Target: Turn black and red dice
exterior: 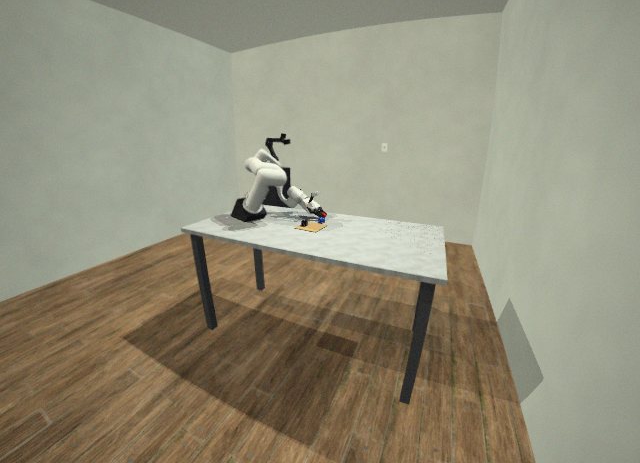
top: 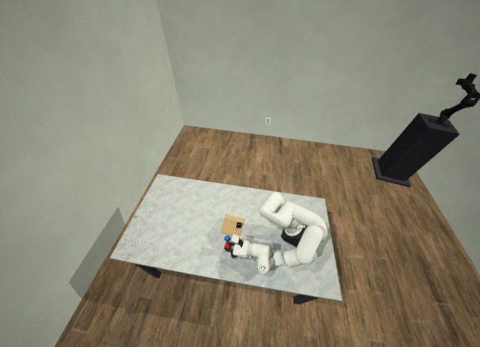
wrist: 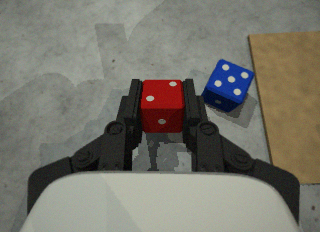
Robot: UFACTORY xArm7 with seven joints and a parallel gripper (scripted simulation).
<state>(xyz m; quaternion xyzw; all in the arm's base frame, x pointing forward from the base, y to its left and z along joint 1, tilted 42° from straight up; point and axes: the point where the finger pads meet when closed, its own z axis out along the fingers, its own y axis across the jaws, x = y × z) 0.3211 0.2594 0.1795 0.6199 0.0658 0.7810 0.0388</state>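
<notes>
The red die is 10 mm ahead of my hand and 10 mm below it. From my hand the other things lie so: black die: 20 mm behind, 170 mm to the right, 20 mm below; then blue die: 30 mm ahead, 50 mm to the right, 20 mm below; then tan mat: 30 mm ahead, 160 mm to the right, 30 mm below.
</notes>
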